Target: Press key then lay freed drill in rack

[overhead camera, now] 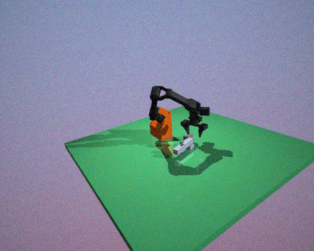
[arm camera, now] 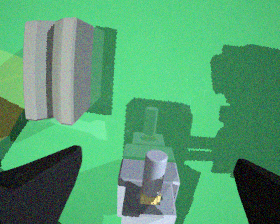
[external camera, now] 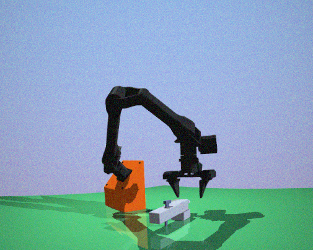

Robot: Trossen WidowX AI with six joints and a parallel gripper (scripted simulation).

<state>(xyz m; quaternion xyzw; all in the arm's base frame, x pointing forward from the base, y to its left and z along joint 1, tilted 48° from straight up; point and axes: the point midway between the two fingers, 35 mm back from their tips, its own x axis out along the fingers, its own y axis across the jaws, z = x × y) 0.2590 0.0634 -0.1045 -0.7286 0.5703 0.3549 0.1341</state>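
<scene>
The drill lies 60 mm to the right of my gripper tip, 20 mm below it and 20 mm ahead of it. Also, from my gripper tip: pale grey block (120 mm to the right, 40 mm ahead, 30 mm below); slim blue-grey key (140 mm to the right, 50 mm ahead, 10 mm below).
</scene>
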